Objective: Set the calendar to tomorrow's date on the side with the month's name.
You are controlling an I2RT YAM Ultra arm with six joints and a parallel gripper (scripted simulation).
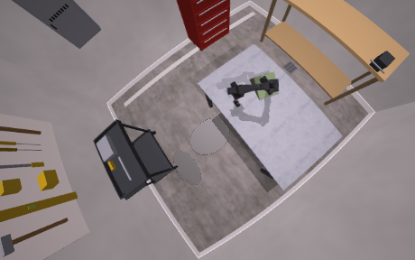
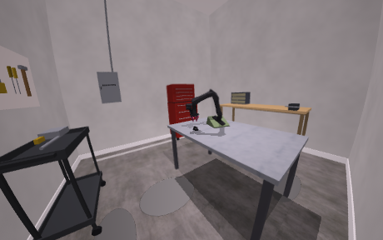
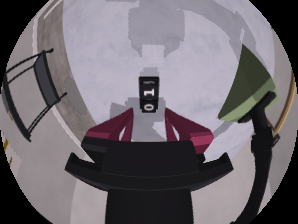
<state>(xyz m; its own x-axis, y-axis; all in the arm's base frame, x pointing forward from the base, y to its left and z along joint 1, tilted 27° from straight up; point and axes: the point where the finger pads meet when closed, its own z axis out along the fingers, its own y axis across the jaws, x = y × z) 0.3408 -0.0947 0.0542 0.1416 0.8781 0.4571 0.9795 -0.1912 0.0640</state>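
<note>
Now: the black calendar cube 80 mm below my hand.
</note>
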